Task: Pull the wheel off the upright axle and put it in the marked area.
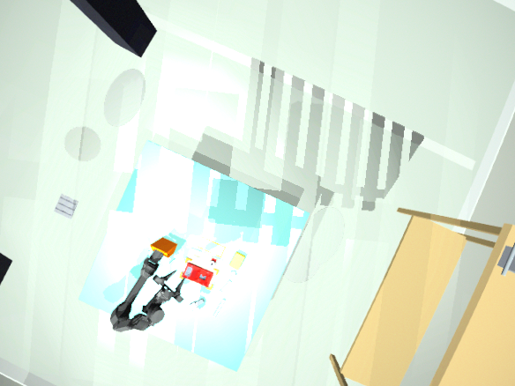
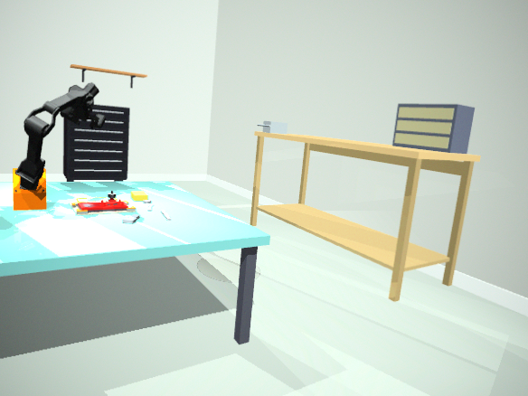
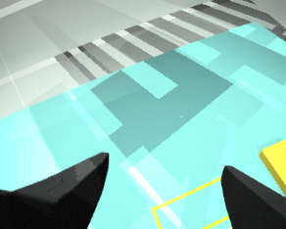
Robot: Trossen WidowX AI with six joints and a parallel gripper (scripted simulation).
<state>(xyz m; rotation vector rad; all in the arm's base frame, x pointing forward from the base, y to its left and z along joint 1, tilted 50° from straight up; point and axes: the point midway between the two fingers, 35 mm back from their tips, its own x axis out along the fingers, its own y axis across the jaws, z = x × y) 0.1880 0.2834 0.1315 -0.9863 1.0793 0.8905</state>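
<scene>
Now: the wheel 330 mm below my gripper tip, 120 mm ahead of it and 30 mm to the right of it.
</scene>
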